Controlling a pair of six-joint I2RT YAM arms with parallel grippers.
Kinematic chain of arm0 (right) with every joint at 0, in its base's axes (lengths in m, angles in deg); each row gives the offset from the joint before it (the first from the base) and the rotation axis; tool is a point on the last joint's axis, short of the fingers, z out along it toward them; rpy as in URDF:
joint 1: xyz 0 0 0.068 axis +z
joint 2: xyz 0.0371 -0.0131 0.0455 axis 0.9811 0.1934 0
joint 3: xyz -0.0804 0.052 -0.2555 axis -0.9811 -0.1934 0
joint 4: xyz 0.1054 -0.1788 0.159 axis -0.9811 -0.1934 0
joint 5: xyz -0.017 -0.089 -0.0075 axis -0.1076 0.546 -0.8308
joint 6: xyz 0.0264 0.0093 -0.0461 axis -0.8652 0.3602 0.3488
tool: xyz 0 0 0 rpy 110.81 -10.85 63.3
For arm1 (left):
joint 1: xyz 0 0 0.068 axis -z
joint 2: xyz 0.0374 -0.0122 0.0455 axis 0.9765 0.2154 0
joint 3: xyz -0.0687 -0.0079 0.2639 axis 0.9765 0.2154 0
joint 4: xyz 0.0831 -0.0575 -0.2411 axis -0.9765 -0.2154 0
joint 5: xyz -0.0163 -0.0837 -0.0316 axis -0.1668 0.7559 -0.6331
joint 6: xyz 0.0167 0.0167 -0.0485 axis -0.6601 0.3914 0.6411
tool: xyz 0 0 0 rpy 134.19 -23.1 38.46
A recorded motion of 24 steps. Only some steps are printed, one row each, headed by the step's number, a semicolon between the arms.
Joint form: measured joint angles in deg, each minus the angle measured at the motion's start. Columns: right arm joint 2, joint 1, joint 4, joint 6, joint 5, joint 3; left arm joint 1, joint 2, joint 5, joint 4, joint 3, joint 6.
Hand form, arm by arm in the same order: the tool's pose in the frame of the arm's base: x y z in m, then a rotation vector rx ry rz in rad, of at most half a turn. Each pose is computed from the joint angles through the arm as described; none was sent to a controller.
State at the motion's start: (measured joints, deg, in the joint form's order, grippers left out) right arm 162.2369 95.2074 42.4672 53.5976 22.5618 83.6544; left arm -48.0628 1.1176 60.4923 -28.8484 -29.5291 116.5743
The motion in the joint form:
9: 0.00 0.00 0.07 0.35 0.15 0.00; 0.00 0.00 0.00 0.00 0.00 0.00
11: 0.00 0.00 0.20 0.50 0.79 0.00; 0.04 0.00 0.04 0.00 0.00 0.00
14: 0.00 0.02 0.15 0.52 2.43 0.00; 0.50 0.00 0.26 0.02 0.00 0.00
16: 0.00 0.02 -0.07 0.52 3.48 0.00; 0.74 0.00 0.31 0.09 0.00 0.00
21: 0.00 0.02 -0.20 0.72 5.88 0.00; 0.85 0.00 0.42 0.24 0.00 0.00
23: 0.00 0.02 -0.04 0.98 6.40 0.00; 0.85 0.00 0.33 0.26 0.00 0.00
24: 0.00 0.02 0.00 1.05 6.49 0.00; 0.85 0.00 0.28 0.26 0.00 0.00
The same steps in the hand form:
9: 0.2220 0.0828 0.1178 -0.0357 2.8482 0.8437; 0.2222 -0.1440 0.1182 0.1985 2.6051 -0.9873
11: 0.2224 0.0825 0.1177 -0.0372 2.8460 0.8277; 0.2220 -0.1442 0.1182 0.1998 2.6053 -0.9883
14: 0.2227 0.0818 0.1173 -0.0303 2.8483 0.7871; 0.2208 -0.1460 0.1183 0.2124 2.6063 -0.9959
16: 0.2226 0.0811 0.1169 -0.0242 2.8529 0.7606; 0.2203 -0.1470 0.1184 0.2187 2.6057 -0.9987
21: 0.2229 0.0798 0.1162 -0.0175 2.8552 0.7004; 0.2201 -0.1476 0.1186 0.2228 2.6034 -1.0026
23: 0.2233 0.0796 0.1162 -0.0224 2.8514 0.6873; 0.2202 -0.1476 0.1186 0.2221 2.6029 -1.0008
24: 0.2234 0.0796 0.1162 -0.0239 2.8505 0.6850; 0.2202 -0.1476 0.1186 0.2217 2.6028 -0.9997

